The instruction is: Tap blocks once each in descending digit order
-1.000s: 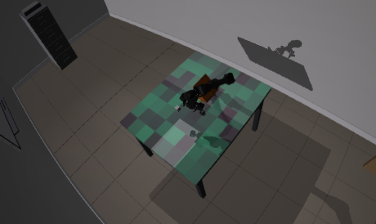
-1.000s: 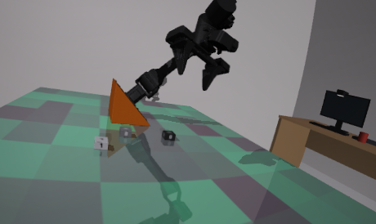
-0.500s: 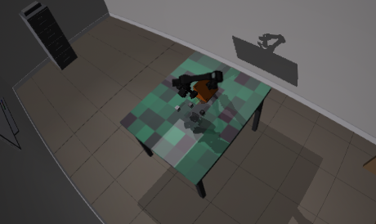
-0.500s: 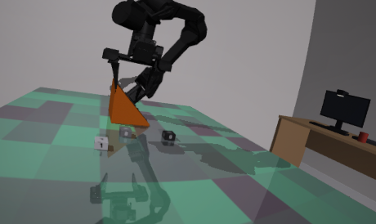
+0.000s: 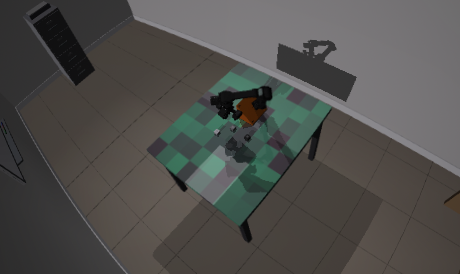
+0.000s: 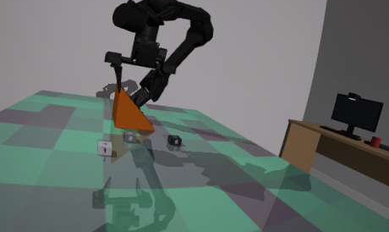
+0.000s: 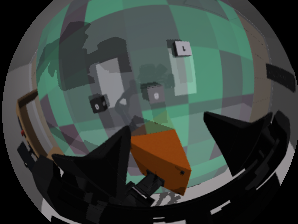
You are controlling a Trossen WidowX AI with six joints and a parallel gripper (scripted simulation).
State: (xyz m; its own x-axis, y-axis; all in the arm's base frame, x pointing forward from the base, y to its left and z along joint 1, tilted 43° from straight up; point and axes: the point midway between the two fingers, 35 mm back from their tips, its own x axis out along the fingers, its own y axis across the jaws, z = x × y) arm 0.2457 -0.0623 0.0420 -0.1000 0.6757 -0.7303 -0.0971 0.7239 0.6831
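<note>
The grey block lies 120 mm below my gripper tip. From my gripper tip the other things lie so: black block: 140 mm to the left, 120 mm below, 10 mm behind; then white block: 120 mm below, 100 mm ahead, 60 mm to the right.
</note>
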